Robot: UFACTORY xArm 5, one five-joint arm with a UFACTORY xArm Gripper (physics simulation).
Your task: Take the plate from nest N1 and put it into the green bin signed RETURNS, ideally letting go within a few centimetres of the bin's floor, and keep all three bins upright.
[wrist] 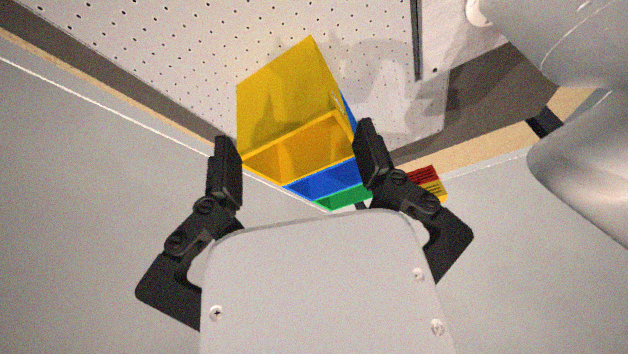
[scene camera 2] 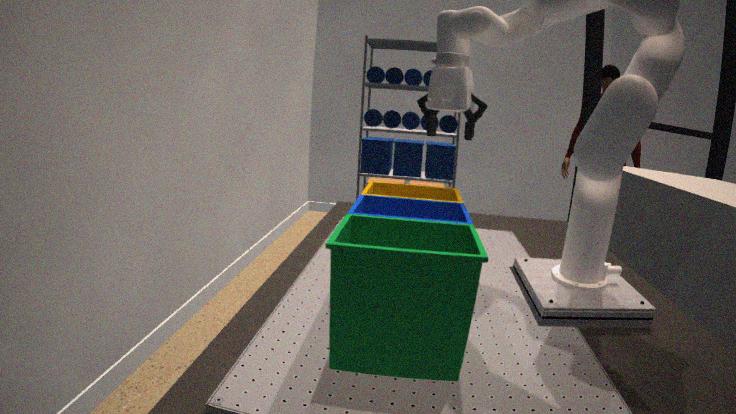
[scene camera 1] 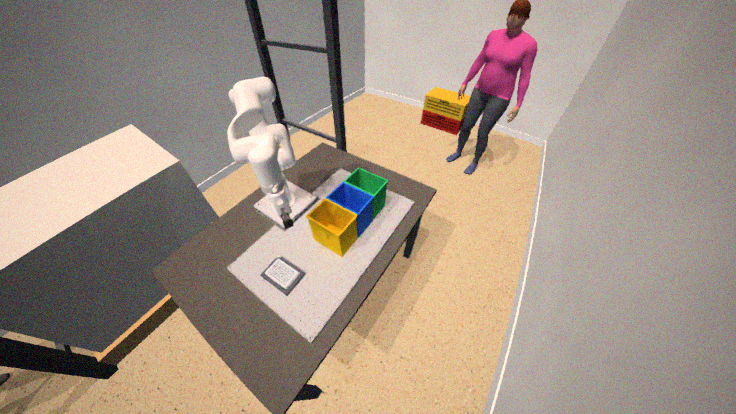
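Observation:
A white plate (scene camera 1: 281,272) with a fine pattern lies in a dark grey nest (scene camera 1: 287,289) at the near end of the perforated board; no nest label is legible. The green bin (scene camera 1: 379,200) (scene camera 2: 401,314) (wrist: 345,199) stands upright at the far end of a row, beside the blue bin (scene camera 1: 365,215) (scene camera 2: 411,208) (wrist: 327,180) and the yellow bin (scene camera 1: 331,236) (scene camera 2: 411,192) (wrist: 280,90), both upright. No RETURNS sign shows. My gripper (scene camera 1: 287,222) (scene camera 2: 450,135) (wrist: 296,139) is open and empty, pointing down, well above the bins' rims in the scene camera 2 view. The plate does not show in the wrist view.
The bins stand on the perforated board (scene camera 1: 247,262) (scene camera 2: 257,381) on a brown table (scene camera 1: 205,257). The arm's base plate (scene camera 2: 597,301) is beside the row. A dark frame (scene camera 1: 334,77), a grey cabinet (scene camera 1: 102,247) and a person in pink (scene camera 1: 506,61) are around the table.

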